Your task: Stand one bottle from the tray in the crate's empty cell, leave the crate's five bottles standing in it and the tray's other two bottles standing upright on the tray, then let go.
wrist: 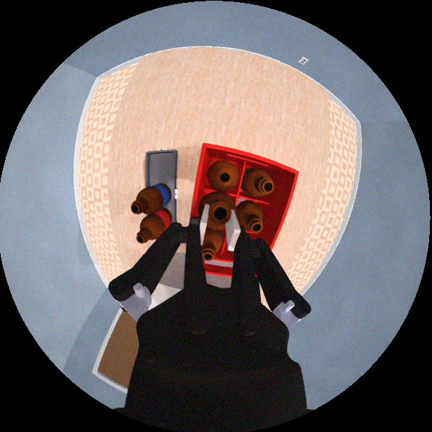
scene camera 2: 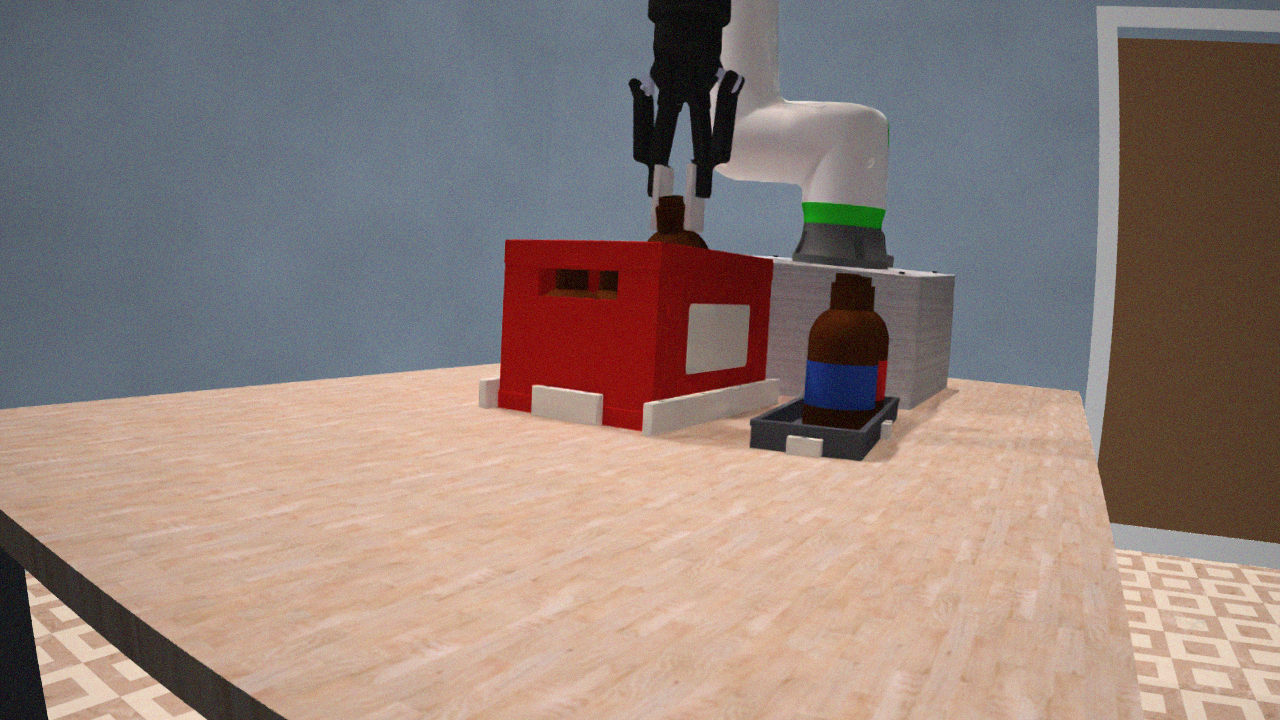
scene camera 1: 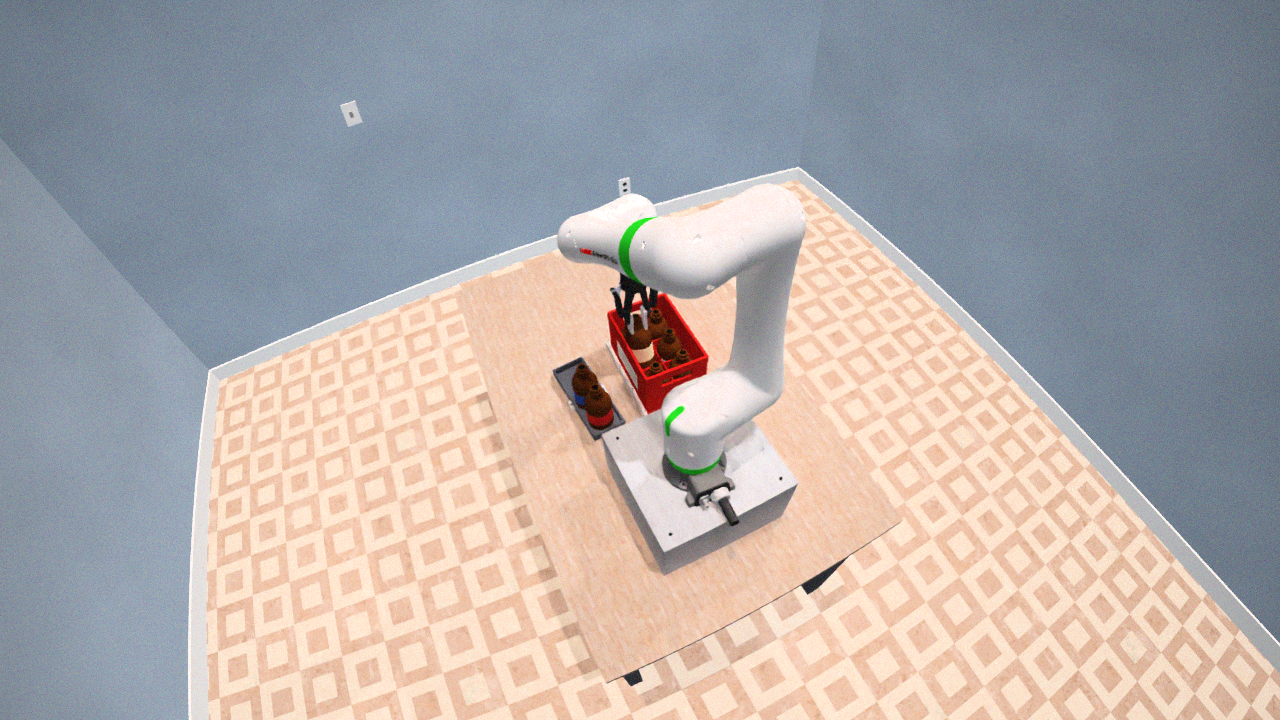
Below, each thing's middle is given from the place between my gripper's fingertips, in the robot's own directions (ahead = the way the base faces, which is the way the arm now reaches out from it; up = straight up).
Labels:
I see my gripper 120 mm past the red-labelled bottle [scene camera 2: 869, 292], 170 mm to the right of it and 110 mm above it.

